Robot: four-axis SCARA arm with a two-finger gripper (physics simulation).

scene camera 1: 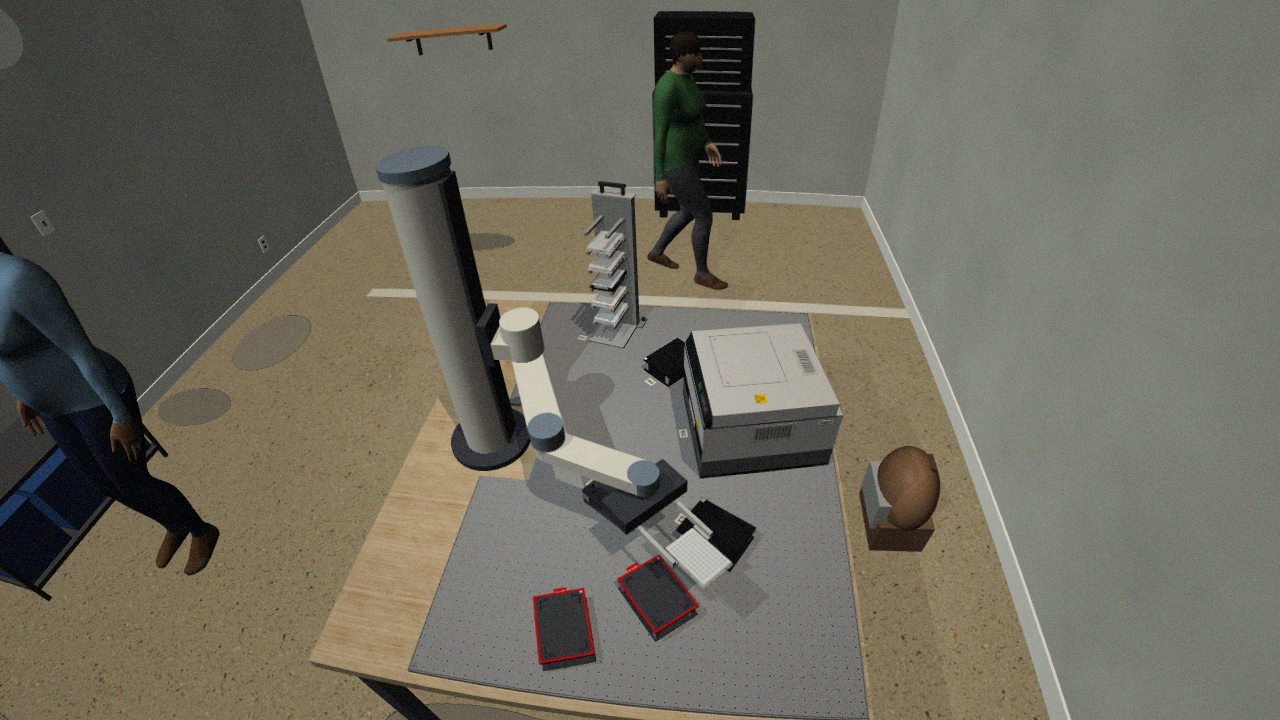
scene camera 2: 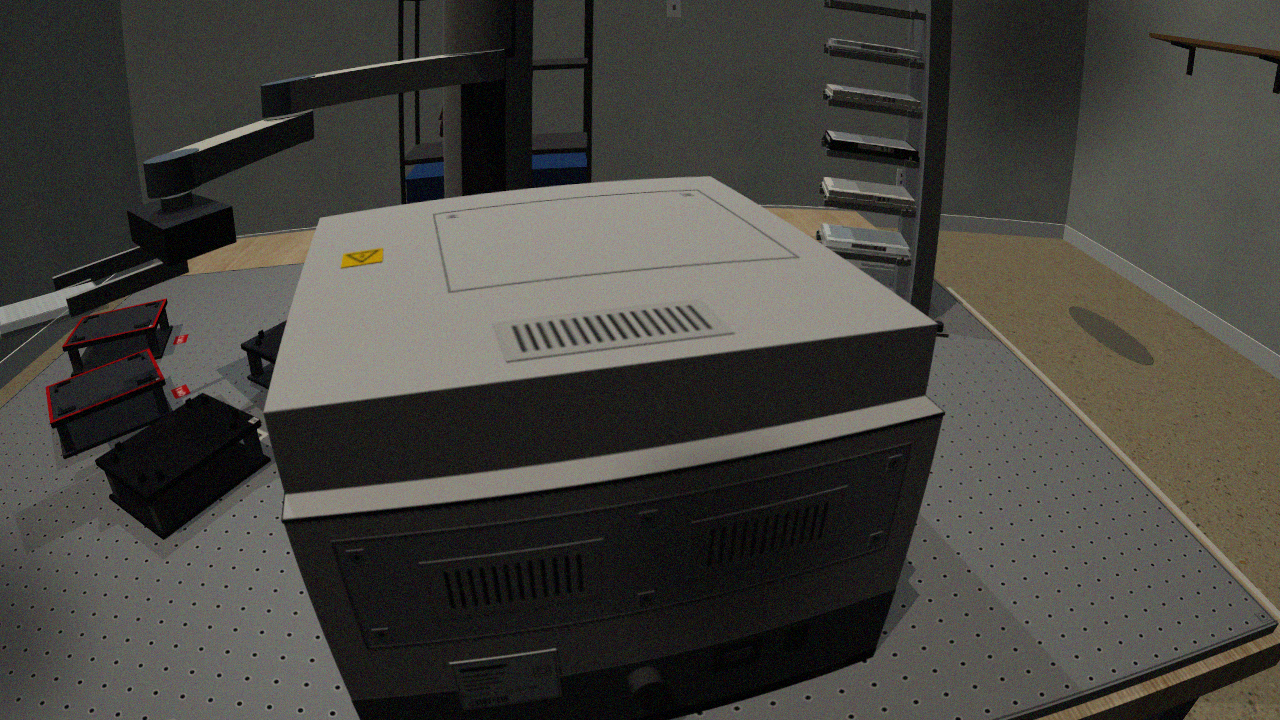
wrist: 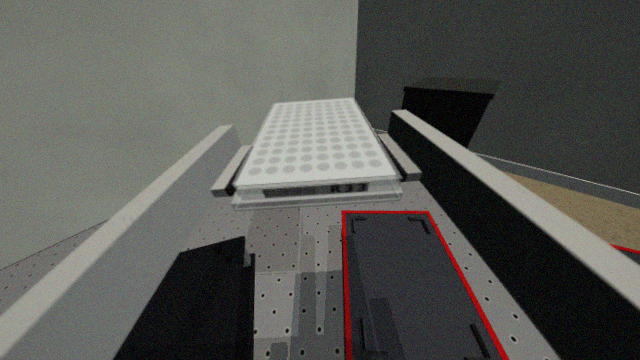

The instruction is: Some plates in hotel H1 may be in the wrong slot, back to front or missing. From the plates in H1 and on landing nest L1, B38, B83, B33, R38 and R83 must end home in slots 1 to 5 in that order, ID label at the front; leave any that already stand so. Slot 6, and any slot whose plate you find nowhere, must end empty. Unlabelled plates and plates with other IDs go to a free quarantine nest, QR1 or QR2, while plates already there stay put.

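My gripper [scene camera 1: 691, 549] [scene camera 2: 64, 295] [wrist: 313, 132] is shut on a white, clear-edged plate [scene camera 1: 702, 561] [scene camera 2: 31, 308] [wrist: 315, 140], held level in the air by its long sides. Its label faces the wrist camera but is too dark to read surely. Below are two red-rimmed quarantine nests, both empty: one [scene camera 1: 657, 595] [scene camera 2: 105, 386] [wrist: 405, 280] near the plate, the other [scene camera 1: 563, 626] [scene camera 2: 120, 324] farther left in scene camera 1. The black landing nest [scene camera 1: 726, 534] [scene camera 2: 183, 447] is empty. Hotel H1 [scene camera 1: 626, 250] [scene camera 2: 935, 134] holds several plates below its empty top slot; their labels are unreadable.
A large grey instrument [scene camera 1: 760, 394] [scene camera 2: 581, 268] stands beside the landing nest. A black nest [scene camera 1: 666, 360] lies between it and the hotel. Another dark nest [scene camera 2: 264, 353] is partly hidden by the instrument in scene camera 2. Two people stand off the table.
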